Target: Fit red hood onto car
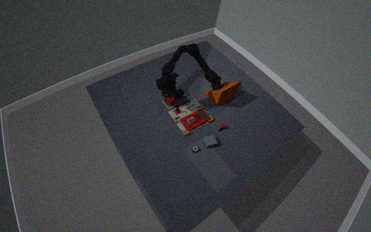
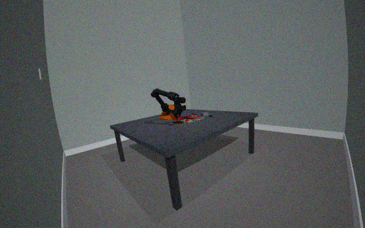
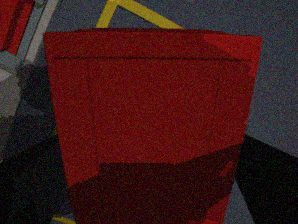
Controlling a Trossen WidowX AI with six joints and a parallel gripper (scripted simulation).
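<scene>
The grey engine block lies 4 cm behind my gripper tip, 24 cm to the left of it and 3 cm below it. The rest, counted from my gripper tip: red hood right at my gripper tip.
</scene>
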